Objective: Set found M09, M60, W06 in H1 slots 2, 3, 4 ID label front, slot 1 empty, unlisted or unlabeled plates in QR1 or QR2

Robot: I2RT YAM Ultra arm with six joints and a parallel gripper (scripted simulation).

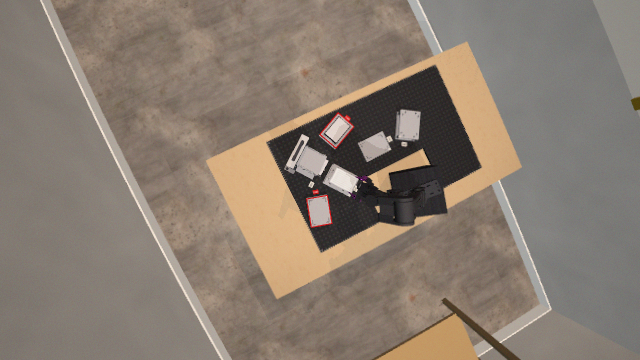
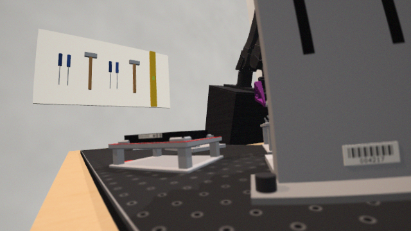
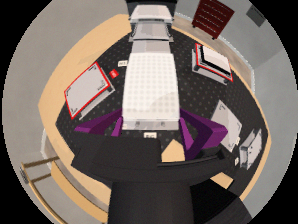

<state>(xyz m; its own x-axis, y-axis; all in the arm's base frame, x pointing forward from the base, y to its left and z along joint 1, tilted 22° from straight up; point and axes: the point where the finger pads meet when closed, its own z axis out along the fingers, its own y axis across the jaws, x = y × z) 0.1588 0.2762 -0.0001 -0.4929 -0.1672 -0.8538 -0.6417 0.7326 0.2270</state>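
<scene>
The white well plate lies 40 mm ahead of my hand and 30 mm to the left of it. The rest, counted from my hand: plate hotel H1: 250 mm ahead, 210 mm to the left, 40 mm above; red-rimmed nest: 70 mm behind, 210 mm to the left, 80 mm below; black-sided plate: 310 mm ahead, 50 mm to the right, 70 mm below.
</scene>
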